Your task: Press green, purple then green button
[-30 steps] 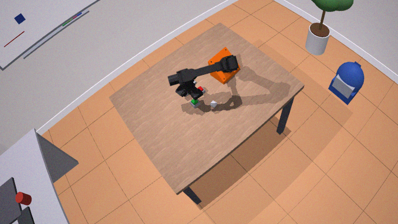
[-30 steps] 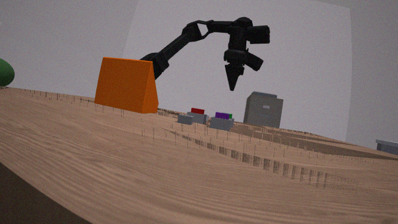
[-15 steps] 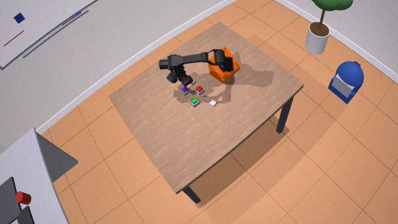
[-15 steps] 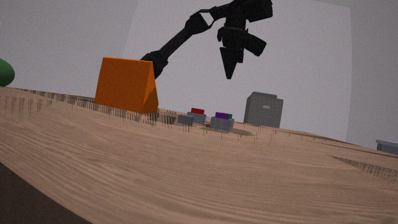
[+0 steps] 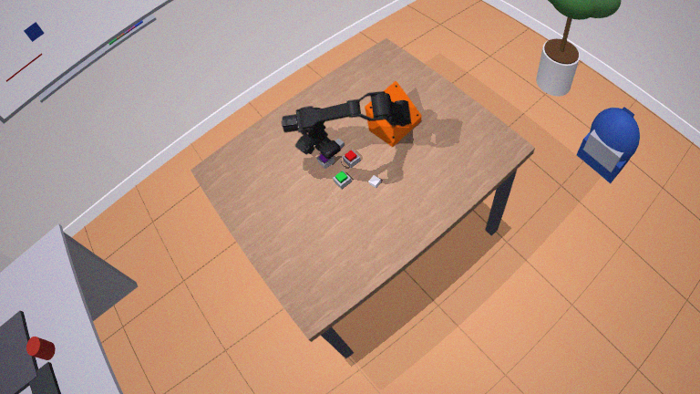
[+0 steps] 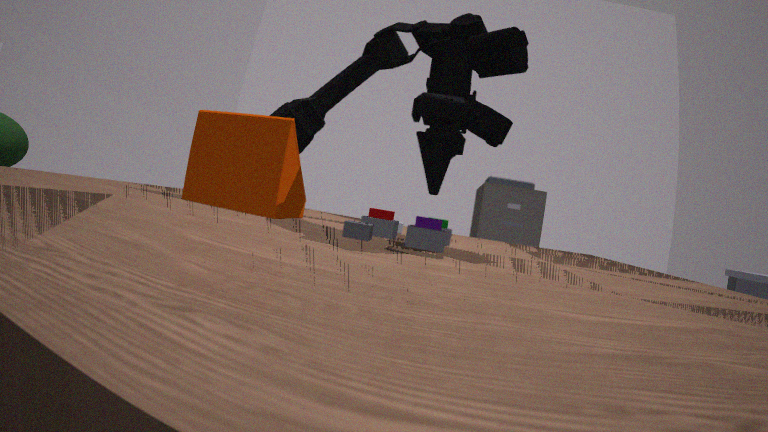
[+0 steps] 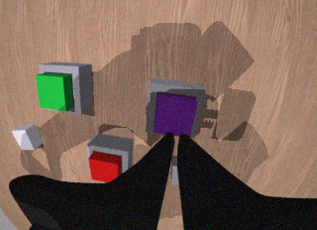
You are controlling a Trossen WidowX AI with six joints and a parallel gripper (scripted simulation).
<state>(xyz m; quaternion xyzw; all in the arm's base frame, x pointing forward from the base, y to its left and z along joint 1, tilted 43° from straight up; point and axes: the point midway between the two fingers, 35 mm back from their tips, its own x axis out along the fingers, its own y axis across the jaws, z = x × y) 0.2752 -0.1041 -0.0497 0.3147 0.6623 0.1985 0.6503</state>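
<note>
Now: the purple button 4 cm below my gripper tip. Round my gripper tip: green button: 3 cm ahead, 11 cm to the left, 4 cm below; then red button: 6 cm behind, 8 cm to the left, 4 cm below; then grey block: 8 cm behind, 1 cm to the right, 6 cm below.
</note>
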